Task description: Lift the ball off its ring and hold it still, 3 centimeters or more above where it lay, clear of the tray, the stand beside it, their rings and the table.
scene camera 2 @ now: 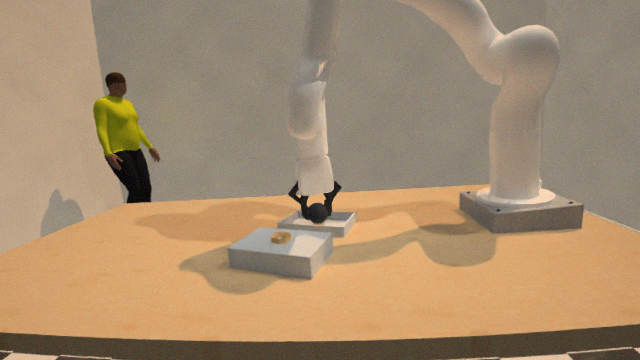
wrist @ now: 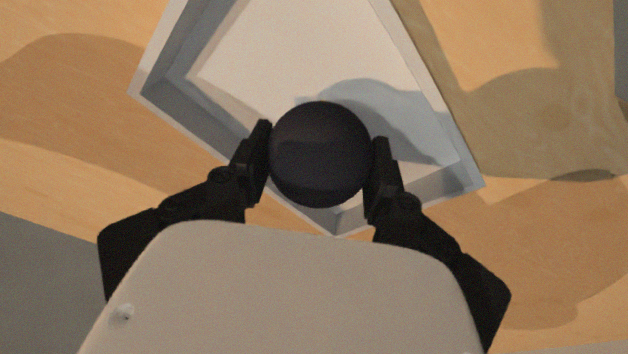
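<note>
The dark ball (scene camera 2: 318, 212) (wrist: 320, 165) sits low over the white tray (scene camera 2: 340, 232) (wrist: 305, 45), with a sliver of its ring (scene camera 2: 318, 223) showing right under it in the scene view. The ball hides its ring in the wrist view. My gripper (scene camera 2: 318, 216) (wrist: 320, 147) points down and is shut on the ball, one black finger against each side. No gap shows between ball and ring. The grey stand (scene camera 2: 270, 262) is beside the tray, and its tan ring (scene camera 2: 280, 241) lies on top with nothing on it.
The stand is nearer the scene camera than the tray. The tray's raised walls surround the ball's place. The wooden table (scene camera 2: 400, 300) (wrist: 50, 175) carries both. The robot's grey base block (scene camera 2: 535, 220) is at the right. A person in a yellow top (scene camera 2: 120, 125) is behind the table at the left.
</note>
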